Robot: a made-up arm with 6 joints. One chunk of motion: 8 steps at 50 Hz.
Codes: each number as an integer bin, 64 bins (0 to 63) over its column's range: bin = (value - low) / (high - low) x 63, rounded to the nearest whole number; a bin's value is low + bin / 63 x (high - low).
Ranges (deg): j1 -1.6..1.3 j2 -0.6..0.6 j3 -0.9..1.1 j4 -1..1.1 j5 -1.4..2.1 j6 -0.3..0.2
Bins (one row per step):
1: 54 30 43 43 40 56
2: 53 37 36 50 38 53
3: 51 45 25 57 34 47
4: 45 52 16 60 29 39
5: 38 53 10 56 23 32
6: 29 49 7 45 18 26
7: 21 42 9 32 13 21
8: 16 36 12 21 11 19
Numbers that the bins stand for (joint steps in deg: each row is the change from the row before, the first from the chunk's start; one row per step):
1: 0.886 -0.029 0.465 0.433 0.822 0.144
2: 0.840 0.105 0.243 0.667 0.711 0.121
3: 0.748 0.257 -0.106 0.900 0.489 0.073
4: 0.471 0.390 -0.392 1.000 0.211 0.010
5: 0.149 0.410 -0.583 0.867 -0.122 -0.046
6: -0.265 0.333 -0.678 0.500 -0.400 -0.094
7: -0.633 0.200 -0.614 0.067 -0.678 -0.133
8: -0.863 0.086 -0.519 -0.300 -0.789 -0.149

